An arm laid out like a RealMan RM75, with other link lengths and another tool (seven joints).
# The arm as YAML. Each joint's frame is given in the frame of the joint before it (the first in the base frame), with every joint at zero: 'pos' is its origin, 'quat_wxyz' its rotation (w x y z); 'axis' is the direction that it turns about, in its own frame. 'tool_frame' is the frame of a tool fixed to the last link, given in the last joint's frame.
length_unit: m
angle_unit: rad
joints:
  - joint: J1
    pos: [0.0, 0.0, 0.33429]
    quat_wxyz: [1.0, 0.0, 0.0, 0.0]
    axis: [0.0, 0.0, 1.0]
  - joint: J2
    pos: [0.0, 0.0, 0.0]
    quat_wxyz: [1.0, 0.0, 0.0, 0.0]
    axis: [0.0, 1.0, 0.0]
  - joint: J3
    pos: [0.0, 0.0, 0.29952]
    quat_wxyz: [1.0, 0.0, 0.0, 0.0]
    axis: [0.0, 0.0, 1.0]
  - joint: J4
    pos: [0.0, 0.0, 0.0]
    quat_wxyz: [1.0, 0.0, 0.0, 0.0]
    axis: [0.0, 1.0, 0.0]
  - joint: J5
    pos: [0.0, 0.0, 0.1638]
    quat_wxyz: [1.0, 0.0, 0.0, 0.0]
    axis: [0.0, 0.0, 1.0]
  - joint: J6
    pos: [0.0, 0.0, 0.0]
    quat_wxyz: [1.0, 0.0, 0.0, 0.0]
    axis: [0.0, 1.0, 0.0]
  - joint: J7
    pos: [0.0, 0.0, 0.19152]
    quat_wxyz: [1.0, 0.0, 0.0, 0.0]
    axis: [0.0, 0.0, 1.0]
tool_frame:
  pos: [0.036, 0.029, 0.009]
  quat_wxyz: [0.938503, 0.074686, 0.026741, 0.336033]
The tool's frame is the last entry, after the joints.
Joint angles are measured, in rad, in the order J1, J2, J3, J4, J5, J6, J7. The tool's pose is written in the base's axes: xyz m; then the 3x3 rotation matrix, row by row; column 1 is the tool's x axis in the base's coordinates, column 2 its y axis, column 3 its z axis. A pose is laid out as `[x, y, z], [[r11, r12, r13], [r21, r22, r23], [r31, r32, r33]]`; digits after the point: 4 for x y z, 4 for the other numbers.
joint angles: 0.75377, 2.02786, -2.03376, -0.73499, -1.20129, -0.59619, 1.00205
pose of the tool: [0.1918, 0.3716, -0.0935], [[0.8996, -0.4109, -0.1482], [-0.2968, -0.8239, 0.4829], [-0.3205, -0.3904, -0.8631]]
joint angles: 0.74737, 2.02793, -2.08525, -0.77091, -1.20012, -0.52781, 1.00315
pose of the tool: [0.1907, 0.3723, -0.0964], [[0.9126, -0.3831, -0.1427], [-0.2660, -0.8215, 0.5044], [-0.3105, -0.4224, -0.8516]]
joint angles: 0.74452, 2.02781, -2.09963, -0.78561, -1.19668, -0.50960, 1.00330
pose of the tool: [0.1887, 0.3719, -0.0972], [[0.9145, -0.3770, -0.1468], [-0.2569, -0.8215, 0.5091], [-0.3125, -0.4279, -0.8481]]
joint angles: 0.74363, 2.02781, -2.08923, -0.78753, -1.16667, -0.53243, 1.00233
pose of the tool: [0.1829, 0.3692, -0.0973], [[0.8993, -0.4037, -0.1680], [-0.2762, -0.8223, 0.4975], [-0.3390, -0.4010, -0.8510]]
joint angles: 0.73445, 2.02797, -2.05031, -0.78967, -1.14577, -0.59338, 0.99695
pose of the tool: [0.1759, 0.3643, -0.0951], [[0.8776, -0.4334, -0.2050], [-0.2986, -0.8286, 0.4735], [-0.3751, -0.3543, -0.8566]]
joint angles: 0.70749, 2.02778, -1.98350, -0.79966, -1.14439, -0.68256, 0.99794
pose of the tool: [0.1707, 0.3569, -0.0891], [[0.8464, -0.4685, -0.2534], [-0.3271, -0.8327, 0.4468], [-0.4203, -0.2952, -0.8580]]
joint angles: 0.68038, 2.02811, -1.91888, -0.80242, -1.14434, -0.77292, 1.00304
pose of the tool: [0.1677, 0.3490, -0.0825], [[0.8124, -0.5013, -0.2979], [-0.3595, -0.8327, 0.4211], [-0.4591, -0.2350, -0.8567]]
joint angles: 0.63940, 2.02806, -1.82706, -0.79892, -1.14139, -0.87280, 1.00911
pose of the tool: [0.1684, 0.3433, -0.0707], [[0.7566, -0.5539, -0.3476], [-0.4043, -0.8140, 0.4170], [-0.5139, -0.1750, -0.8398]]
